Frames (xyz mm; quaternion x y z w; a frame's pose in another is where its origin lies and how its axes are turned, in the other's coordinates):
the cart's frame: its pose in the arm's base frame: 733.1 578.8 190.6 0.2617 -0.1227 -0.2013 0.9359
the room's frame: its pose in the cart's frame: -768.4 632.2 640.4 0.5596 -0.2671 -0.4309 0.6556
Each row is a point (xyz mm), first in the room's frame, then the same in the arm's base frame.
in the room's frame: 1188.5 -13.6 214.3
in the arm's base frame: 70.4 121.3 306.2
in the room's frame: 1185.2 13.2 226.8
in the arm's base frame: 55.3 107.9 328.1
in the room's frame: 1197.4 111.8 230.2
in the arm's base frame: 46.0 44.1 403.7
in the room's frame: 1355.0 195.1 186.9
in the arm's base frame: 113.6 -126.4 400.1
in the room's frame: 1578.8 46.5 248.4
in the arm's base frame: 112.5 -240.2 149.1
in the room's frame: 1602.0 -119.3 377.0
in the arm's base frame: 6.1 -186.4 -25.1
